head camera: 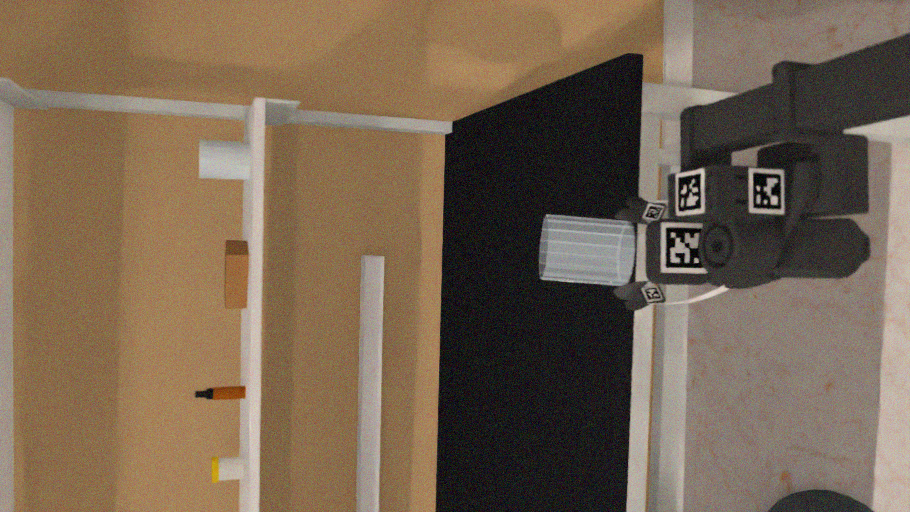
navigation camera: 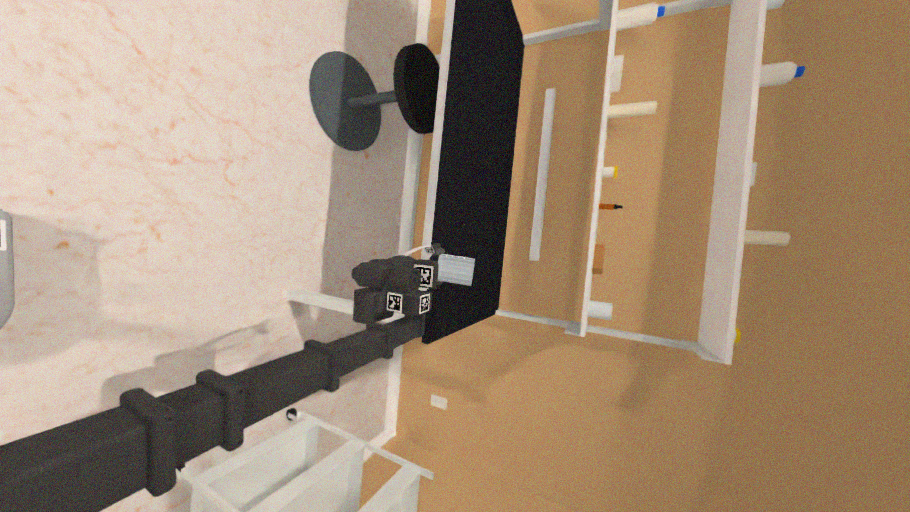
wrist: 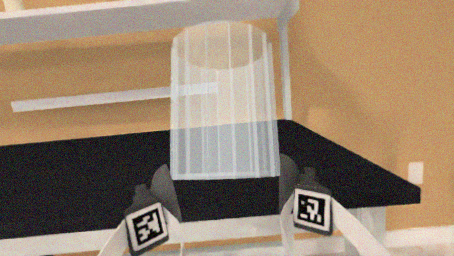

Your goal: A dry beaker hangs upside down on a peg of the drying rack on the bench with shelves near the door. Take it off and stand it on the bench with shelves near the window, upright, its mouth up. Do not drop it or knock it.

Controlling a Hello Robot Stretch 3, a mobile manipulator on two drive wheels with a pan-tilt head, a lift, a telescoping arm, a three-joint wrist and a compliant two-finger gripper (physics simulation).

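Frame: origin at the robot's base, x down, y ahead, z right, level; metres.
Seen in the pictures: gripper, fingertip midpoint: [head camera: 623,254] [navigation camera: 439,265] [wrist: 224,179].
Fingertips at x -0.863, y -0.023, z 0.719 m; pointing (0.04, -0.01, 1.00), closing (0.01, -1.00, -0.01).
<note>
Pixels of each thing's top centre, then the offset from my fingertips to it. "spot": a spot on its surface instead. Level surfaces: height alone.
- black-topped bench with shelves, surface height: dx +0.100 m
- white cylinder at a spot on its surface: [head camera: 222,159] spot: dy -0.187, dx -0.406, dz +0.684 m
- brown box at a spot on its surface: [head camera: 236,273] spot: dy +0.022, dx -0.378, dz +0.702 m
- orange bottle at a spot on its surface: [head camera: 227,392] spot: dy +0.251, dx -0.390, dz +0.757 m
- round stool at its top centre: [navigation camera: 427,90] dy +0.722, dx +0.379, dz +0.474 m
A clear, pale blue beaker [head camera: 585,248] [navigation camera: 456,269] [wrist: 225,100] stands upright between my fingertips, with what looks like its open mouth up. My gripper [head camera: 626,252] [navigation camera: 439,270] [wrist: 224,179] is shut on it near its lower end, one fingertip at each side. The black-topped bench with shelves [head camera: 509,382] [navigation camera: 474,159] [wrist: 90,185] is behind and below the beaker, which shows close to the bench's front edge and one end. A gap under the beaker is hard to judge. The drying rack does not show, and I cannot tell which bench this is by a door or window.
The lower shelf [head camera: 252,356] [navigation camera: 598,191] holds a white cylinder [head camera: 222,159], a brown box [head camera: 236,273] and an orange bottle [head camera: 227,392]. A round stool [navigation camera: 416,89] stands at the bench front. A white open-topped unit [navigation camera: 330,471] stands below my arm in the navigation view.
</note>
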